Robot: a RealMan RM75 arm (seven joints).
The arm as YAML. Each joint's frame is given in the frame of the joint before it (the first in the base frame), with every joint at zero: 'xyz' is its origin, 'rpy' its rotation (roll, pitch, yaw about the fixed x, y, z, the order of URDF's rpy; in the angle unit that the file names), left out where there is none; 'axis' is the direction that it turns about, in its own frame. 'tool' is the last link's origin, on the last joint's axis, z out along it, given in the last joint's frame.
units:
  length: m
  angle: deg
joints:
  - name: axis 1
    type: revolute
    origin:
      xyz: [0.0, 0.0, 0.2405]
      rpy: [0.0, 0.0, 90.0]
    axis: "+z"
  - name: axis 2
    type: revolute
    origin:
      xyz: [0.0, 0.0, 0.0]
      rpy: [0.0, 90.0, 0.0]
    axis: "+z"
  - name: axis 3
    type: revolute
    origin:
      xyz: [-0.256, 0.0, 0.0]
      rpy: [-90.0, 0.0, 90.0]
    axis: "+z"
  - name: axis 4
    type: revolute
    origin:
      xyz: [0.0, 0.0, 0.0]
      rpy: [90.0, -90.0, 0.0]
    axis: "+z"
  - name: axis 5
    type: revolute
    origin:
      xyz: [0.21, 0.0, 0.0]
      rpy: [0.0, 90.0, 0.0]
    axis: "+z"
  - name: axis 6
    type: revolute
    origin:
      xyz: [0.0, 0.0, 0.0]
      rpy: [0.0, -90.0, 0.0]
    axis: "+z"
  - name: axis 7
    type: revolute
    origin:
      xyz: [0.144, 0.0, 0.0]
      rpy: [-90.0, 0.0, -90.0]
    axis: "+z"
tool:
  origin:
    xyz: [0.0, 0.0, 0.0]
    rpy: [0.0, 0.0, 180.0]
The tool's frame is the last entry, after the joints.
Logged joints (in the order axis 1, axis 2, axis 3, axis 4, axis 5, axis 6, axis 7), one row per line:
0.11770 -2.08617 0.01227 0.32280 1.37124 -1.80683 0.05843
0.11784 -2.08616 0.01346 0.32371 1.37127 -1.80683 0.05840
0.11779 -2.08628 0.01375 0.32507 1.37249 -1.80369 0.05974
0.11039 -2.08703 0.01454 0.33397 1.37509 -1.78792 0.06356
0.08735 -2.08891 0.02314 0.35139 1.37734 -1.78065 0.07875
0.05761 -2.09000 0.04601 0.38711 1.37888 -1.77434 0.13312
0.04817 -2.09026 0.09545 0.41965 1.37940 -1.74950 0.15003
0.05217 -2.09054 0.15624 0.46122 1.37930 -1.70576 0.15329
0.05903 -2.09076 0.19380 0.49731 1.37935 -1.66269 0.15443
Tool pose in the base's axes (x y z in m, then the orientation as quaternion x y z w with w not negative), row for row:
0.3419 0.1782 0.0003 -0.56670 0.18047 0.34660 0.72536
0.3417 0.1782 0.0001 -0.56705 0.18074 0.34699 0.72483
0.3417 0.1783 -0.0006 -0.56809 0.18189 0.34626 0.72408
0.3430 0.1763 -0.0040 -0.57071 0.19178 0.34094 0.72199
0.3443 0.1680 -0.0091 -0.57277 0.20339 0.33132 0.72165
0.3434 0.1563 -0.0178 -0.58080 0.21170 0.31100 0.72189
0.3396 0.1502 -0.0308 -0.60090 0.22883 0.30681 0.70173
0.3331 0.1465 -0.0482 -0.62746 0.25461 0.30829 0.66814
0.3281 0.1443 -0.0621 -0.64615 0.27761 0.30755 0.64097
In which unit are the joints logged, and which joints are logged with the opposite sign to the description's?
The joints are logged in radians. Opposite sign: axis 2, axis 3, axis 5, axis 7.
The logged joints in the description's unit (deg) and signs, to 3 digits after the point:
6.744 119.529 -0.703 18.495 -78.566 -103.524 -3.348
6.752 119.528 -0.771 18.547 -78.568 -103.524 -3.346
6.749 119.535 -0.788 18.625 -78.638 -103.344 -3.423
6.325 119.578 -0.833 19.135 -78.787 -102.440 -3.642
5.005 119.686 -1.326 20.133 -78.916 -102.024 -4.512
3.301 119.748 -2.636 22.180 -79.004 -101.662 -7.627
2.760 119.763 -5.469 24.044 -79.034 -100.239 -8.596
2.989 119.779 -8.952 26.426 -79.028 -97.733 -8.783
3.382 119.792 -11.104 28.494 -79.031 -95.265 -8.848

